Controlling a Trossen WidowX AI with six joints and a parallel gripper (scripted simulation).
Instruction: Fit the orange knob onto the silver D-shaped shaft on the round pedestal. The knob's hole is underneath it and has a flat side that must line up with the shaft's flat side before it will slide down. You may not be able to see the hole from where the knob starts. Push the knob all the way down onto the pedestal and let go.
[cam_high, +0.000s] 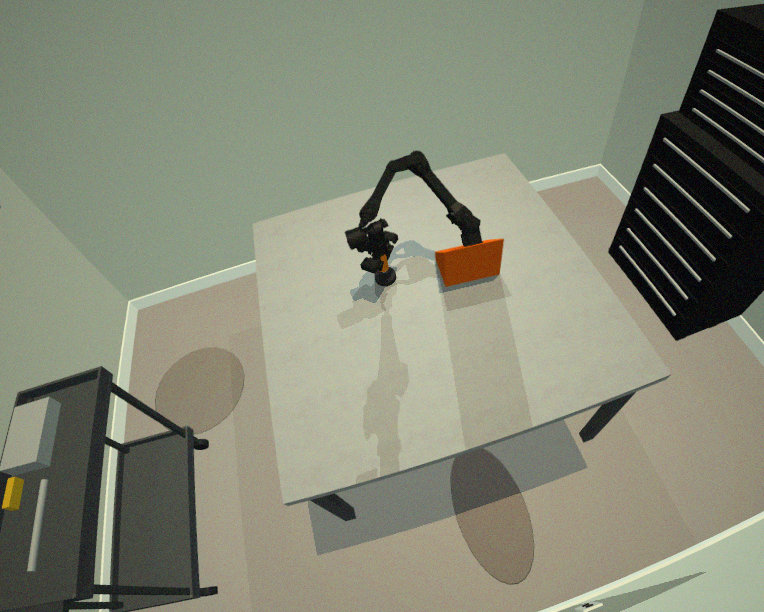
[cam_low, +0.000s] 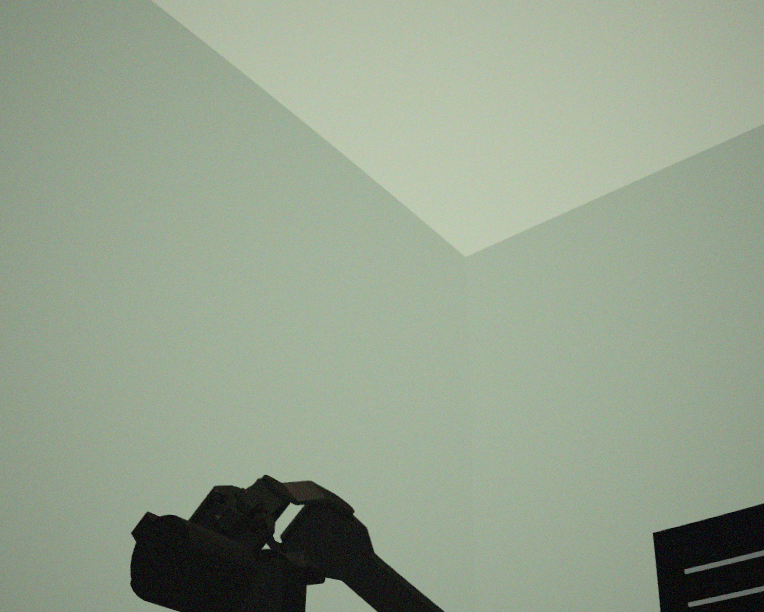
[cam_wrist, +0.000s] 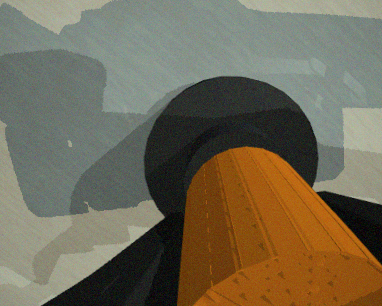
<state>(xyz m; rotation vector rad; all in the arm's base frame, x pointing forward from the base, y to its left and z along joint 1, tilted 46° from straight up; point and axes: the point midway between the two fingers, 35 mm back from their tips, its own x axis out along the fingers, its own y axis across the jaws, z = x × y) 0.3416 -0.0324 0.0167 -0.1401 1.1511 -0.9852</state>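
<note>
Right now the orange knob is 30 mm above my gripper tip. The rest, counted from my gripper tip: round black pedestal: 40 mm below.
</note>
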